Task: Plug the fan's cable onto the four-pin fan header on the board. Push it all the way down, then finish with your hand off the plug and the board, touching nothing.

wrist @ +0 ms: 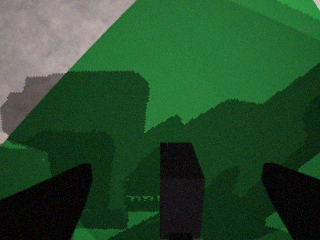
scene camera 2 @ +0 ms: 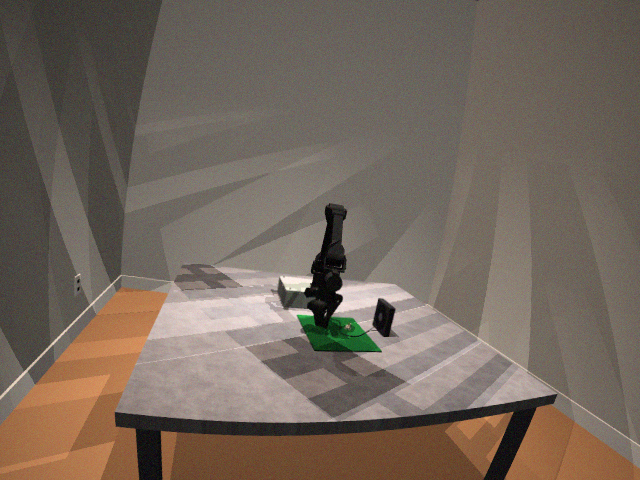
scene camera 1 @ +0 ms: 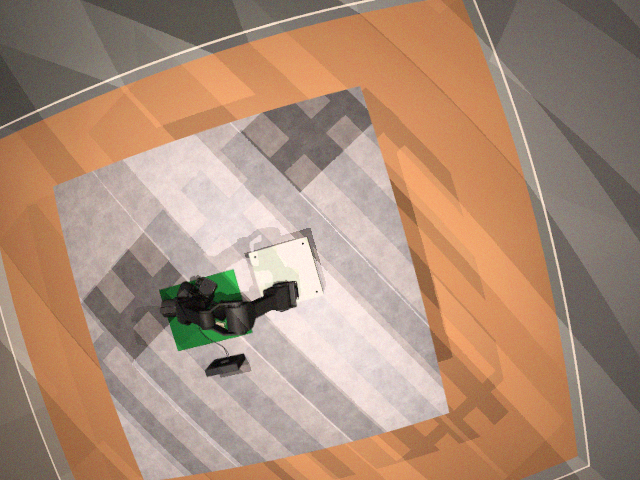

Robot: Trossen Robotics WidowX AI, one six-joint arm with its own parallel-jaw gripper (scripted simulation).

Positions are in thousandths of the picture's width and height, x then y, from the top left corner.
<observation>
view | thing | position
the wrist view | my gripper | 555, 719
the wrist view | board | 730, 356
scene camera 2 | my gripper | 504, 672
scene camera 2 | board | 502, 707
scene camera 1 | my gripper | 329, 620
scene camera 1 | board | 291, 703
</observation>
